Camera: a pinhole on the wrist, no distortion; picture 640 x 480 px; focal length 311.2 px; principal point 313.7 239.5 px. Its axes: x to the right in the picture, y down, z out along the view. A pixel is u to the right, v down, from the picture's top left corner.
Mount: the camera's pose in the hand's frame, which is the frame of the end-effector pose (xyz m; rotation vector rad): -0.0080 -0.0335 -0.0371 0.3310 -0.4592 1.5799
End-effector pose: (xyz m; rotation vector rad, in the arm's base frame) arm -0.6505 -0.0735 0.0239 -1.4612 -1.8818 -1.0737
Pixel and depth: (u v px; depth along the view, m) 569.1 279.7 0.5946
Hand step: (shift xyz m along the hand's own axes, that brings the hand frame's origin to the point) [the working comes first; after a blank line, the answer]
In the camera's frame: 0.4880 0.0768 0.5946

-0.1553 0.1060 0.7088
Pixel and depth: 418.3 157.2 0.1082
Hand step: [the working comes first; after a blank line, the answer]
In the camera's frame: 0.0364 -0.0286 0.1082

0.0110 -0.0530 0.0774
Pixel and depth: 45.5 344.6 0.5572
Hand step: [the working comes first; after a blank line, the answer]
In the camera's frame: -0.4802 0.1882 0.5572

-0.2016 -0.7270 0.2038
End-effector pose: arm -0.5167 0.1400 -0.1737 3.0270 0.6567 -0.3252
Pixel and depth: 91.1 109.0 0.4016
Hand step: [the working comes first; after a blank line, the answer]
In the camera's frame: -0.2873 -0.1684 0.4016

0.1514 -0.4744 0.1917
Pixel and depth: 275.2 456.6 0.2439
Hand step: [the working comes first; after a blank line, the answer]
In the camera's frame: -0.0302 0.1702 0.2439

-0.1917 -0.1815 0.1465
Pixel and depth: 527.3 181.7 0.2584
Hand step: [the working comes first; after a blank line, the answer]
In the camera's frame: 0.1774 -0.0480 0.2584

0.0112 -0.0013 0.2777
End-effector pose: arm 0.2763 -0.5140 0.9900 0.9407 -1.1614 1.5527
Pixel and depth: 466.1 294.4 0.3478
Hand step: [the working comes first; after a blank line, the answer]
In the camera's frame: 0.1703 0.0614 0.3478

-0.1031 -0.0531 0.3428
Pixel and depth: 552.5 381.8 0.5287
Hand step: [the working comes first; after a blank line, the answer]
In the camera's frame: 0.4057 0.2418 0.5287

-0.3099 0.0616 0.5972
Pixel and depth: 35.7 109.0 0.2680
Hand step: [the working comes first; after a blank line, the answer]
In the camera's frame: -0.2394 -0.1124 0.2680

0.1015 -0.3695 0.0928
